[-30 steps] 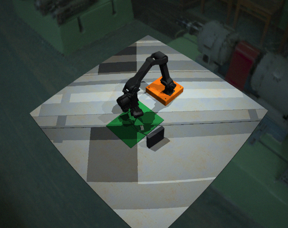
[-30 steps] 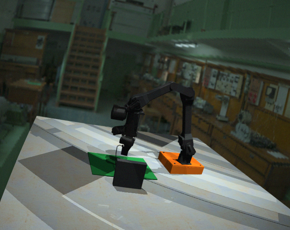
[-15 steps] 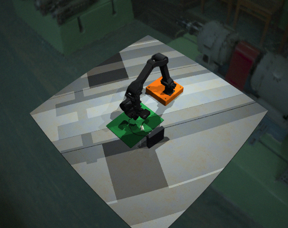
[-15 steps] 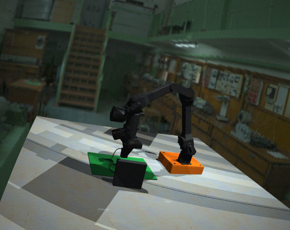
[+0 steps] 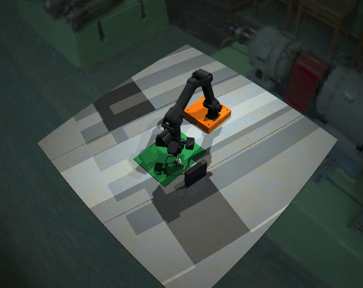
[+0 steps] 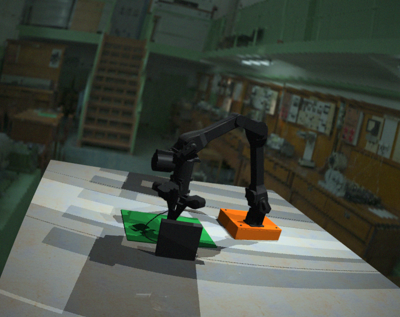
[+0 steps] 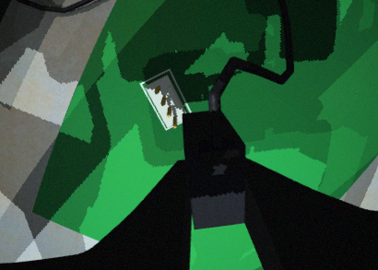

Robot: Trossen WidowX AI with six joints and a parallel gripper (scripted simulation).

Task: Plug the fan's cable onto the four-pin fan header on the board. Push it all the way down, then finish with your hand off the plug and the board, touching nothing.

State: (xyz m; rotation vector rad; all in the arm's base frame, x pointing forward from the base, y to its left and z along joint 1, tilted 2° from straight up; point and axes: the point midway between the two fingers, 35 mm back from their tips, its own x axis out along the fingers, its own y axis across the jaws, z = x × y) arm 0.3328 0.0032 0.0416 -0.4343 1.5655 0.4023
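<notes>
Now: the green board 80 mm below my gripper tip and 40 mm to the right of it. The rest, counted from my gripper tip: black plug 10 mm ahead, 10 mm above; then black fan box 150 mm to the left, 30 mm ahead, 10 mm below.
</notes>
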